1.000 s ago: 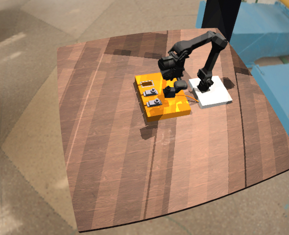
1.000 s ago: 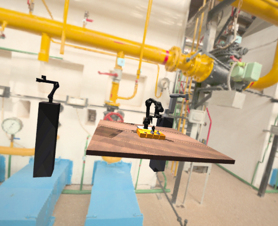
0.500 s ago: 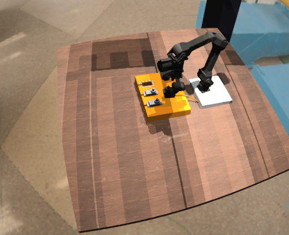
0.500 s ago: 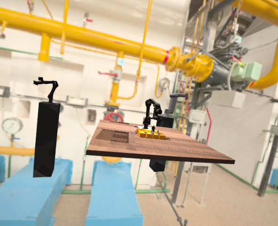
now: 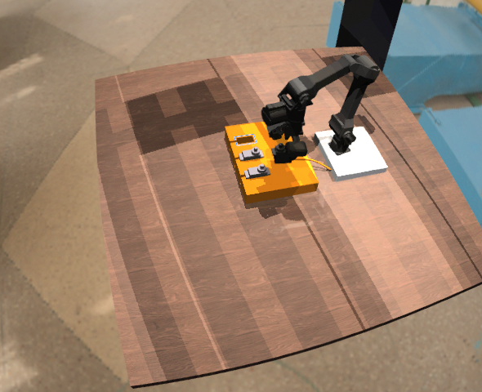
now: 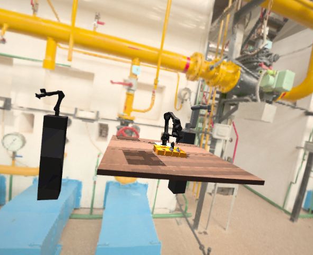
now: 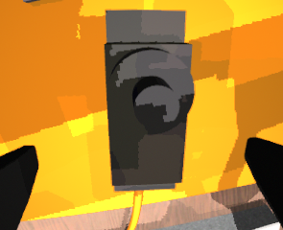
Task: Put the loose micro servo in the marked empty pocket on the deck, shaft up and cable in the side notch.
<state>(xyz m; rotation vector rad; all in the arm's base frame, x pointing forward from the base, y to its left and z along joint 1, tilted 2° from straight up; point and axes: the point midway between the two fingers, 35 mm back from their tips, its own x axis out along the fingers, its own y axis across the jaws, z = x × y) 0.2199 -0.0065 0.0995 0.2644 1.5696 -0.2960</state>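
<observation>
The orange deck lies 4 cm to the right of my gripper tip and 8 cm below it.
</observation>
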